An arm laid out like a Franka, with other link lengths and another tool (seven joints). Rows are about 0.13 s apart.
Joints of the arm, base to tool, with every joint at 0 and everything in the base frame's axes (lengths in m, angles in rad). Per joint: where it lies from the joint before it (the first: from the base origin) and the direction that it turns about. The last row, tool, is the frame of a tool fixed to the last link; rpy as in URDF.
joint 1: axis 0 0 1 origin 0 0 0.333
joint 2: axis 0 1 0 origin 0 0 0
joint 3: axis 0 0 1 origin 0 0 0.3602
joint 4: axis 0 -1 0 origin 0.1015 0 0
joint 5: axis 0 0 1 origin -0.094 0 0.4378
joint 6: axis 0 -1 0 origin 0 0 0
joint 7: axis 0 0 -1 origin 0.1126 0 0
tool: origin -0.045 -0.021 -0.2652 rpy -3.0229 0 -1.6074
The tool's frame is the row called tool.
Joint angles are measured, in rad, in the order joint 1, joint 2, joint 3, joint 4, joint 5, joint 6, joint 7. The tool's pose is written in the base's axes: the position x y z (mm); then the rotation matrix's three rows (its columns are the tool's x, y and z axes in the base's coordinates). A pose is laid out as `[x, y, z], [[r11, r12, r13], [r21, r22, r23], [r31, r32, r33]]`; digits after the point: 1 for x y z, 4 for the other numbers.
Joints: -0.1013, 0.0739, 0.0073, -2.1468, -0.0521, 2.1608, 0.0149
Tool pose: [580.0, -84.6, 226.9], [[-0.1136, -0.9920, 0.0549], [-0.9926, 0.1108, -0.0505], [0.0440, -0.0602, -0.9972]]
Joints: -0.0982, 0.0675, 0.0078, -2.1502, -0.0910, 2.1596, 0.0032
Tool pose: [579.4, -90.0, 230.1], [[-0.0750, -0.9956, 0.0557], [-0.9944, 0.0705, -0.0786], [0.0743, -0.0613, -0.9953]]
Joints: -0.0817, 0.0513, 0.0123, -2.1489, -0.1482, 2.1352, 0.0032
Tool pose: [577.5, -88.6, 240.9], [[-0.0216, -0.9985, 0.0506], [-0.9924, 0.0153, -0.1224], [0.1214, -0.0529, -0.9912]]
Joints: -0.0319, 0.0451, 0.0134, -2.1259, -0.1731, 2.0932, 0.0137
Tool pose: [581.1, -64.6, 254.2], [[0.0289, -0.9985, 0.0454], [-0.9889, -0.0352, -0.1442], [0.1456, -0.0407, -0.9885]]
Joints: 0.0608, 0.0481, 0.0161, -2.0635, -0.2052, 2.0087, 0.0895
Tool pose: [587.7, -14.7, 279.3], [[0.0550, -0.9977, 0.0399], [-0.9809, -0.0615, -0.1844], [0.1864, -0.0290, -0.9820]]
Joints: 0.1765, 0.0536, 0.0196, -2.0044, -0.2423, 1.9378, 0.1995
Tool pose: [589.4, 50.6, 302.6], [[0.0683, -0.9961, 0.0567], [-0.9695, -0.0797, -0.2317], [0.2353, -0.0391, -0.9711]]
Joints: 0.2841, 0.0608, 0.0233, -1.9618, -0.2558, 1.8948, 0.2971
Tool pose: [583.3, 116.8, 316.9], [[0.0759, -0.9938, 0.0818], [-0.9630, -0.0943, -0.2524], [0.2585, -0.0596, -0.9642]]
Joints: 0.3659, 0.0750, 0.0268, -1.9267, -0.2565, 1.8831, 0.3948
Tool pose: [577.6, 173.0, 323.6], [[0.0558, -0.9921, 0.1126], [-0.9638, -0.0830, -0.2535], [0.2608, -0.0944, -0.9608]]
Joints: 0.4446, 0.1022, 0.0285, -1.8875, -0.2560, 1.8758, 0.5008
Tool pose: [569.7, 228.4, 324.2], [[0.0244, -0.9903, 0.1371], [-0.9656, -0.0589, -0.2533], [0.2589, -0.1262, -0.9576]]
